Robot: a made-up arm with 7 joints.
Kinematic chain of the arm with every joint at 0, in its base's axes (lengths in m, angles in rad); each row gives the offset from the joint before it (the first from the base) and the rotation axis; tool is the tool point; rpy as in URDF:
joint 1: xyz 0 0 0.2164 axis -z
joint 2: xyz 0 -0.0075 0.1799 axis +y
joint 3: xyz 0 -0.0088 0.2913 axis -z
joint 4: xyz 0 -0.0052 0.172 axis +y
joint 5: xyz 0 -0.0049 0.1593 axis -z
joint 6: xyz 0 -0.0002 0.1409 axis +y
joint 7: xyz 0 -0.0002 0.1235 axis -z
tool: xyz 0 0 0 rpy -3.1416 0 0
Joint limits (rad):
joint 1: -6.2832..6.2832
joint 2: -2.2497..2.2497
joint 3: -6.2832..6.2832
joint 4: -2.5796..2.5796
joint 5: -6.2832..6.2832
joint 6: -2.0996..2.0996
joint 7: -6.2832..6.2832
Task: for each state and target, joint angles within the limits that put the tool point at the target. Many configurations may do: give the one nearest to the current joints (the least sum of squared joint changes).
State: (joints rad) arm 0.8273 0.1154 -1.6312 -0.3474 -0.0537 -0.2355 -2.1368
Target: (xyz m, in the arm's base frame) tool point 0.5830 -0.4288 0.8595
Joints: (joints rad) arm 0.3451 0.8998 -1.8481 -0.4122 -0.0921 -0.3077 -2.1368
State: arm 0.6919 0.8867 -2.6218 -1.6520 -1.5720 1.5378 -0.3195
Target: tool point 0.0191 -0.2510 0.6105
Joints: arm 0.5709 0.3736 -2.4561 -2.3414 -1.8680 1.8674 -0.3195
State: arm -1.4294 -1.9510 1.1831 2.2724 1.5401 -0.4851 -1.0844
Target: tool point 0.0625 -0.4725 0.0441
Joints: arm -0.6616 -2.2480 1.9519 1.7136 1.4752 -0.3522 -1.0844
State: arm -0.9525 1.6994 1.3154 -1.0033 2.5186 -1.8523 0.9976
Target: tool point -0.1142 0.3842 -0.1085
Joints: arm -1.3568 2.2497 1.9313 -1.3666 2.2123 -1.7579 0.9976
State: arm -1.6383 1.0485 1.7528 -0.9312 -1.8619 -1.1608 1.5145
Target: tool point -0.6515 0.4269 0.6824
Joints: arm -2.3170 1.2531 1.8333 -0.5816 -1.9506 -0.7445 1.5145
